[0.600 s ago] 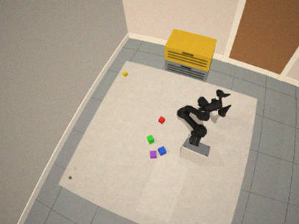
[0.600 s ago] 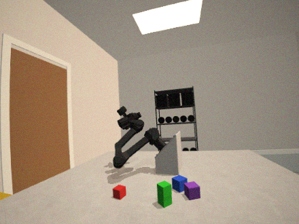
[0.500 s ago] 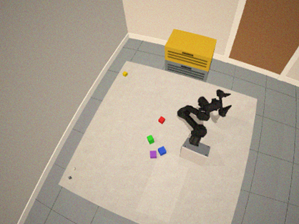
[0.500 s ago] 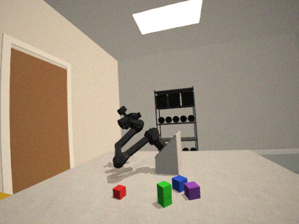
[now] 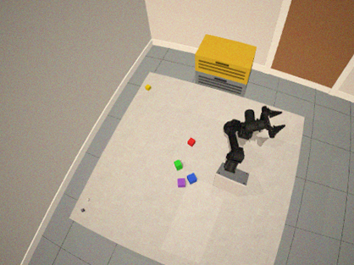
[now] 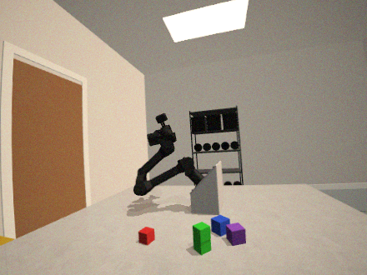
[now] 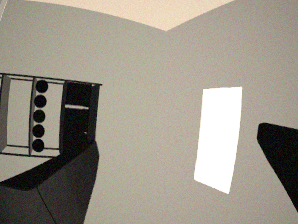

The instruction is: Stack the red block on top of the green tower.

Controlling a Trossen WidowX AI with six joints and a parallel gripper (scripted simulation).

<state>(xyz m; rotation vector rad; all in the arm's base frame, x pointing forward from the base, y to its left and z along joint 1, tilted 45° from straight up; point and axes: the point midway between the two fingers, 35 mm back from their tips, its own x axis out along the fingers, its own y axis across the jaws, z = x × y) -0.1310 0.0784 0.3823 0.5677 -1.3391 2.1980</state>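
My gripper tip is now 490 mm short of the red block, 440 mm above it and 60 mm to the right of it. The rest, counted from my gripper tip: small yellow block (960 mm ahead, 440 mm below, 300 mm to the right); purple block (470 mm ahead, 430 mm below, 350 mm to the left); blue block (430 mm below, 410 mm ahead, 300 mm to the left).
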